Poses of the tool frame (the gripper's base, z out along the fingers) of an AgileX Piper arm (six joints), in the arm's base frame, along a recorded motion.
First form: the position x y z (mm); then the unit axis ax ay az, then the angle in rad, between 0 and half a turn.
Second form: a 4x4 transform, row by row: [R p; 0 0 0 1], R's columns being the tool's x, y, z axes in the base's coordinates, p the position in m. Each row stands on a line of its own. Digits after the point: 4 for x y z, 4 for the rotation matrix.
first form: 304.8, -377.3, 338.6, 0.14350, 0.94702, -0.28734, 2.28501
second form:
-0.6209, 0.4420, 0.6473, 0.3048
0.0078, 0.8293, -0.5588, -0.3773
-0.7838, -0.3419, -0.5184, 0.3386
0, 0, 0, 1

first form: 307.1, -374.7, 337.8, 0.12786, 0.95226, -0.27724, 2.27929
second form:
-0.6237, 0.4115, 0.6646, 0.3071
-0.0095, 0.8461, -0.5329, -0.3747
-0.7816, -0.3387, -0.5238, 0.3378
0, 0, 0, 1

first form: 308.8, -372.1, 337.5, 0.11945, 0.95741, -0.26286, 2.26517
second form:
-0.6165, 0.3895, 0.6842, 0.3088
-0.0145, 0.8633, -0.5045, -0.3721
-0.7872, -0.3209, -0.5266, 0.3375
0, 0, 0, 1

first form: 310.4, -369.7, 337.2, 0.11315, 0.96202, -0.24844, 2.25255
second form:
-0.6093, 0.3704, 0.7012, 0.3104
-0.0155, 0.8785, -0.4775, -0.3697
-0.7928, -0.3018, -0.5295, 0.3372
0, 0, 0, 1

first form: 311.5, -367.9, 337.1, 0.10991, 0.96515, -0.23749, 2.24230
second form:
-0.6026, 0.3580, 0.7133, 0.3115
-0.0138, 0.8889, -0.4579, -0.3679
-0.7979, -0.2858, -0.5307, 0.3371
0, 0, 0, 1

